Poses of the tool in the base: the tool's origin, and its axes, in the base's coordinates. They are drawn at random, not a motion.
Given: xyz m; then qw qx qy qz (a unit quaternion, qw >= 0).
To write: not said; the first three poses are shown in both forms.
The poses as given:
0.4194, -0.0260, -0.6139, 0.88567, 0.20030, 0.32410, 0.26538
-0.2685, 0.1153, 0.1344, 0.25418, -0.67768, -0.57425, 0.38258
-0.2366, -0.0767, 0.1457, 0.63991, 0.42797, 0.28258, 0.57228
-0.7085, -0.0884, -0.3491, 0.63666, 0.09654, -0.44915, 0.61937
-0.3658, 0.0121, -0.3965, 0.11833, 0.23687, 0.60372, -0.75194
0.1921, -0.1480, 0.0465, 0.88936, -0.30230, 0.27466, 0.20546
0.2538, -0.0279, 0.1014, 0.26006, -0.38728, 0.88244, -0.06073
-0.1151, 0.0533, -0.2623, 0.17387, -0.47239, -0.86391, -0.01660
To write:
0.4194, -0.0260, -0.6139, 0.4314, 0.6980, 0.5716, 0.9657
-0.2685, 0.1153, 0.1344, -0.7007, -0.5938, 0.3956, 2.6276
-0.2366, -0.0767, 0.1457, 0.5569, 0.3677, 0.7447, 1.7528
-0.7085, -0.0884, -0.3491, 0.1252, -0.5824, 0.8032, 1.7613
-0.3658, 0.0121, -0.3965, 0.2385, 0.6080, -0.7573, 2.9044
0.1921, -0.1480, 0.0465, -0.6612, 0.6007, 0.4494, 0.9497
0.2538, -0.0279, 0.1014, -0.4011, 0.9139, -0.0629, 2.6154
-0.1151, 0.0533, -0.2623, -0.4797, -0.8773, -0.0169, 2.7921

